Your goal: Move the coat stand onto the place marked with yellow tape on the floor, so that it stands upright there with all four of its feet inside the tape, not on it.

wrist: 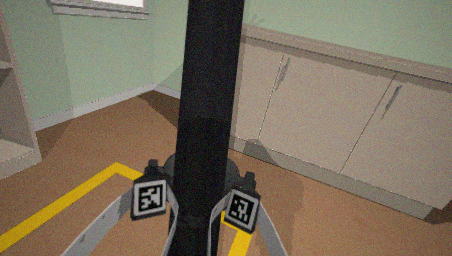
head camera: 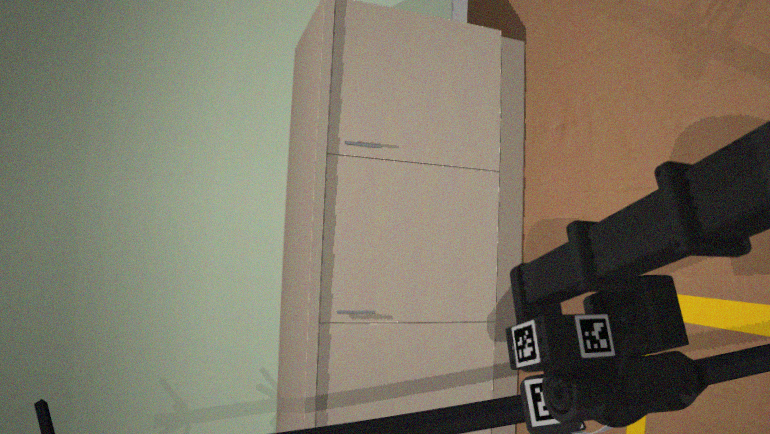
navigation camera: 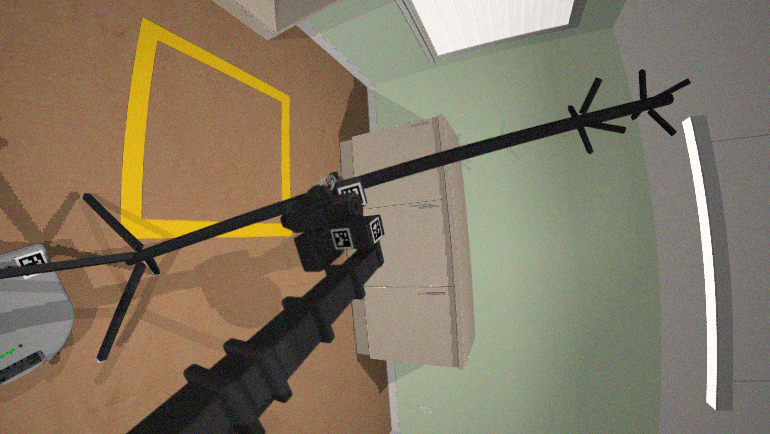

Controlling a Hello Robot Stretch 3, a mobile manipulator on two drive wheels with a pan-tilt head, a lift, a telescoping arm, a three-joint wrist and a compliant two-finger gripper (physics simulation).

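Places are measured from the robot's base along level axes (x ahead, y left, z up), in millimetres.
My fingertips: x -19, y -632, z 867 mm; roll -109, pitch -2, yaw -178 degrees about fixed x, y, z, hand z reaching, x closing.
Observation:
Behind a point stands the place of what it marks.
The black coat stand [head camera: 458, 415] @(x -14, y -622, z 1009 mm) [navigation camera: 458, 153] @(x 7, y -686, z 1159 mm) [wrist: 212, 75] looks about upright, its pegs at the far end in the navigation view. My gripper [navigation camera: 332, 187] @(x -19, y -632, z 867 mm) [wrist: 202, 171] @(x -19, y -632, z 867 mm) is shut on its pole. The yellow tape [head camera: 722, 315] @(x -195, y -1015, z 1 mm) [navigation camera: 134, 134] @(x 355, y -577, z 1 mm) [wrist: 60, 207] outlines a four-sided area on the floor. In the navigation view the stand's foot hub is beside the near corner, outside the outline. One foot passes in front of that corner and one in front of my base, and shadows of the feet are offset from them. The feet look raised off the floor. In the head view the feet do not show.
A low cabinet [head camera: 415, 231] @(x -684, y -1797, z 512 mm) [navigation camera: 404, 242] @(x -623, y -1818, z 526 mm) [wrist: 320, 110] stands against the green wall, beyond the tape. An open shelf unit [wrist: 22, 100] stands at the left in the wrist view. My base [navigation camera: 40, 307] @(x -117, y -103, z 160 mm) is at the lower left of the navigation view, close to the stand's feet.

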